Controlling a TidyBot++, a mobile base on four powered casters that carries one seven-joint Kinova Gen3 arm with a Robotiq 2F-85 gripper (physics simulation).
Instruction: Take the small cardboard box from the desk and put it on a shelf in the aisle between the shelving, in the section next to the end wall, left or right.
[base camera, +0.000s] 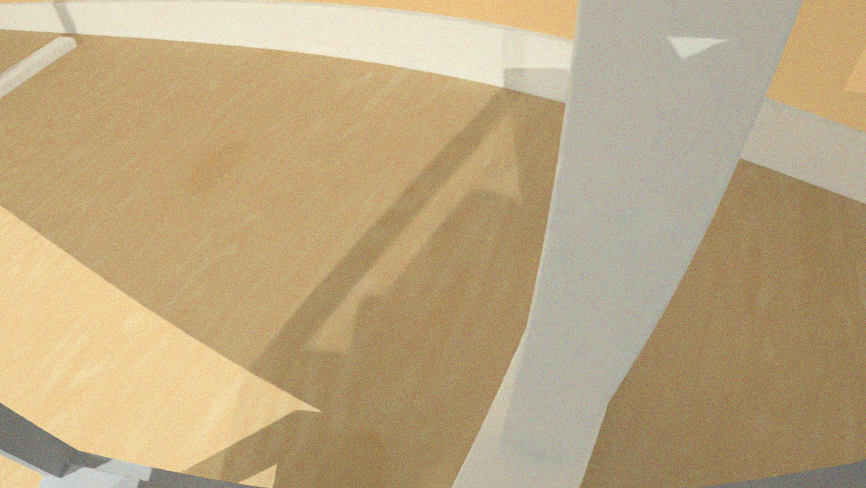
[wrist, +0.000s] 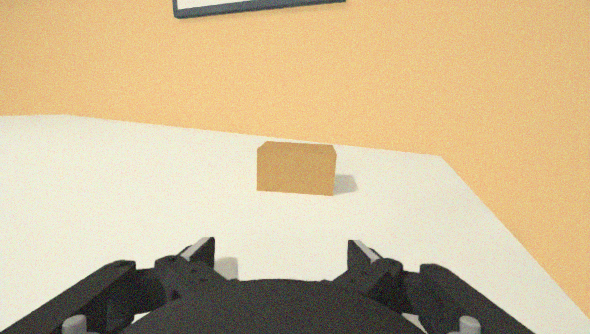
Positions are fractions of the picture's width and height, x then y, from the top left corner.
Labels:
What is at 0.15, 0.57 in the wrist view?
A white desk.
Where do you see a small cardboard box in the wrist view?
0.51, 0.50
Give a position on a white desk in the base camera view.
At 0.76, 0.22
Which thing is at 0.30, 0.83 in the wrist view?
My gripper.

